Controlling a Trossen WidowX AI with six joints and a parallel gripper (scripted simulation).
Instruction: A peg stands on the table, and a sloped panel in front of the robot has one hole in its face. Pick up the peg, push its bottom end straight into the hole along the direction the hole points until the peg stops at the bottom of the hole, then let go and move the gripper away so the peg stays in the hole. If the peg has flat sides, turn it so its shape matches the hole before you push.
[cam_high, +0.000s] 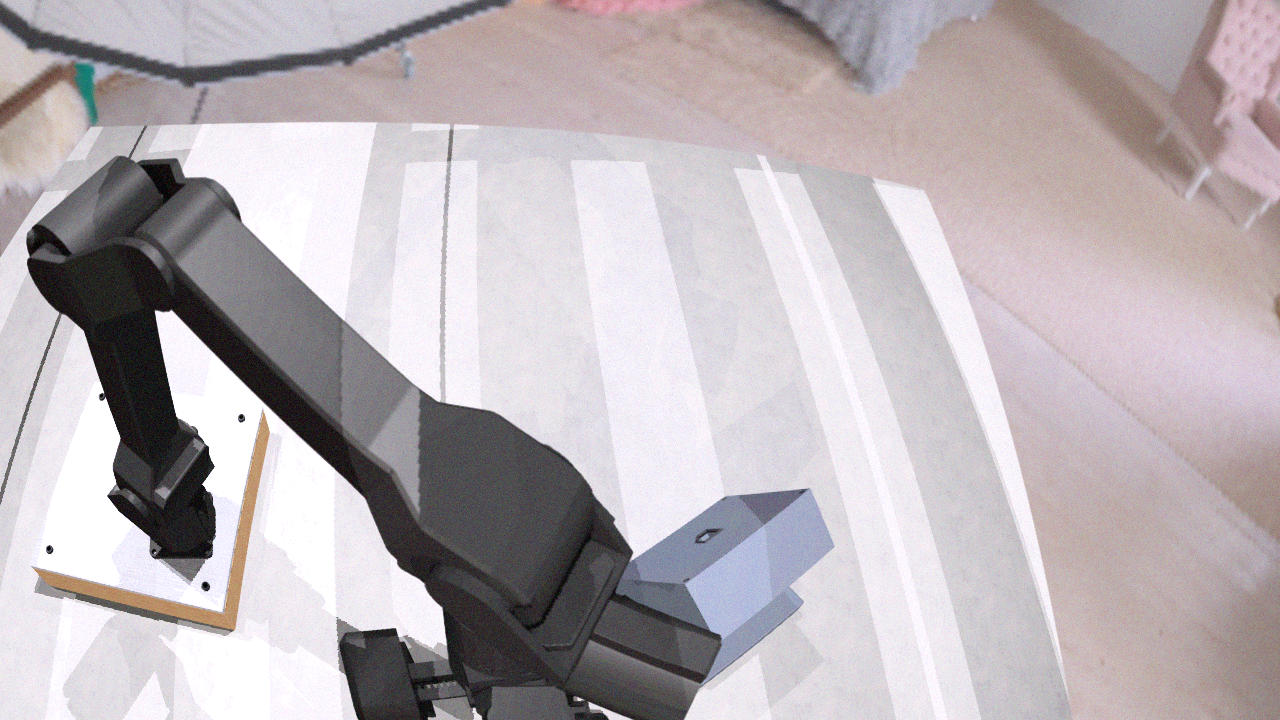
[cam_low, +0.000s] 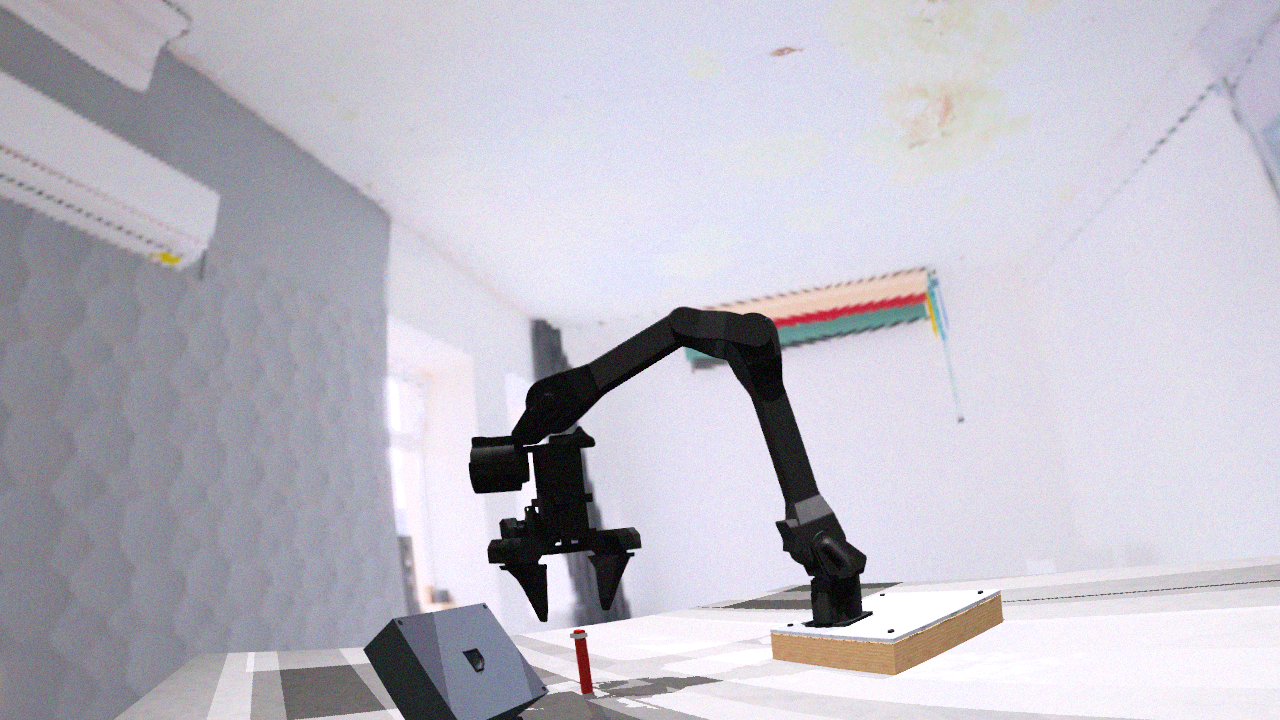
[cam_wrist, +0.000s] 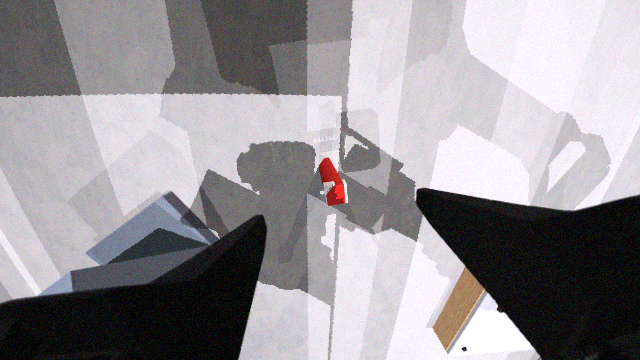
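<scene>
The red peg is 4 cm below my gripper tip. From my gripper tip the other things lie so: grey-blue sloped panel 19 cm ahead, 10 cm to the left, 2 cm below.
</scene>
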